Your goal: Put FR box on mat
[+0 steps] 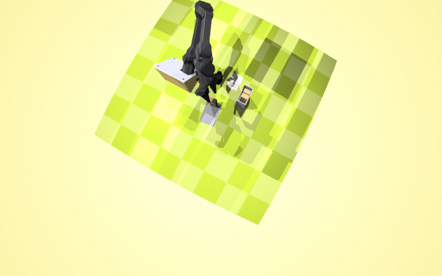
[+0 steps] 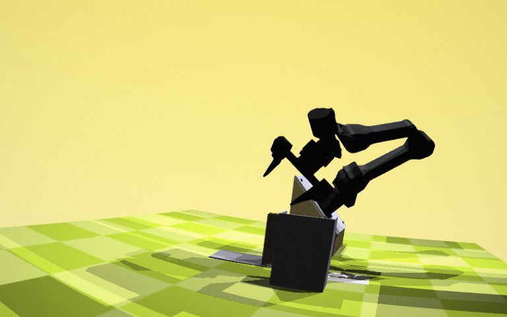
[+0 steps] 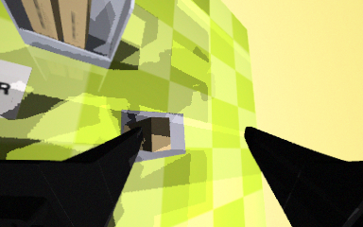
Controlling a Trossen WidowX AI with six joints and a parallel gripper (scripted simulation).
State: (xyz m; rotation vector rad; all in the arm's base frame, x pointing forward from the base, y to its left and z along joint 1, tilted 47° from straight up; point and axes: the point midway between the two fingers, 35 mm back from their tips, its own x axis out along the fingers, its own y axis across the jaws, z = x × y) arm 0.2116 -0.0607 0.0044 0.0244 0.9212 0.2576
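The grey mat is 20 mm ahead of my gripper tip, 60 mm to the right of it and 180 mm below it. From my gripper tip the other things lie so: thin white slab: 20 mm ahead, 210 mm to the left, 180 mm below.
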